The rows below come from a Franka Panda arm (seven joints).
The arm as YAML. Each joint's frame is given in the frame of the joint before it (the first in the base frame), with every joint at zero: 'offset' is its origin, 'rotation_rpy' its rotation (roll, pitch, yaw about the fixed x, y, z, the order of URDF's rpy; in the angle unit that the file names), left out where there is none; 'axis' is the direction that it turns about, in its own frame. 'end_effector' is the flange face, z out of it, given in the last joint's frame.
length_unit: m
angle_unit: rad
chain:
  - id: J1
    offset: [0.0, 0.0, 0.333]
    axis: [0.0, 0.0, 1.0]
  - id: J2
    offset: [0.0, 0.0, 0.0]
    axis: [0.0, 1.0, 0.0]
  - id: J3
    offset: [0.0, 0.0, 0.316]
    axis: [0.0, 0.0, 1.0]
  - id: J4
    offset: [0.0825, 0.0, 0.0]
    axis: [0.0, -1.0, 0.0]
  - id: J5
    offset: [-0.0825, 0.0, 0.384]
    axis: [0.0, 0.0, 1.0]
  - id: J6
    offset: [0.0, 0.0, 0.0]
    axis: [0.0, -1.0, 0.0]
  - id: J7
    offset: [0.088, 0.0, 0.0]
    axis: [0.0, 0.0, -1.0]
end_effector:
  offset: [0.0, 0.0, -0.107]
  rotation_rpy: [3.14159, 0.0, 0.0]
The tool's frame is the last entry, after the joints.
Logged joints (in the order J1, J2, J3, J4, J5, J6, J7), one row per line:
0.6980, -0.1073, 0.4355, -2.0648, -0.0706, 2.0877, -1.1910
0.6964, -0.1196, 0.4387, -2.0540, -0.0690, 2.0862, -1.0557
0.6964, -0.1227, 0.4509, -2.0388, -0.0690, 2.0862, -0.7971
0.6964, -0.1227, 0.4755, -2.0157, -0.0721, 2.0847, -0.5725
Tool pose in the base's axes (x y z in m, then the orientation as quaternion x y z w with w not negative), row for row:
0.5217, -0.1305, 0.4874, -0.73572, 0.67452, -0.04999, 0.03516
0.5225, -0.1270, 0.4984, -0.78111, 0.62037, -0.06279, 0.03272
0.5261, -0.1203, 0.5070, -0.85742, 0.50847, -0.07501, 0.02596
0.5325, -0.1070, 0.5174, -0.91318, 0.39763, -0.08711, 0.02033
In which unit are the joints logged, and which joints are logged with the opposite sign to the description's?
The joints are logged in radians. Opposite sign: J1, J5, J7.
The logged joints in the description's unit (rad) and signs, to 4 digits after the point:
-0.6980, -0.1073, 0.4355, -2.0648, 0.0706, 2.0877, 1.1910
-0.6964, -0.1196, 0.4387, -2.0540, 0.0690, 2.0862, 1.0557
-0.6964, -0.1227, 0.4509, -2.0388, 0.0690, 2.0862, 0.7971
-0.6964, -0.1227, 0.4755, -2.0157, 0.0721, 2.0847, 0.5725

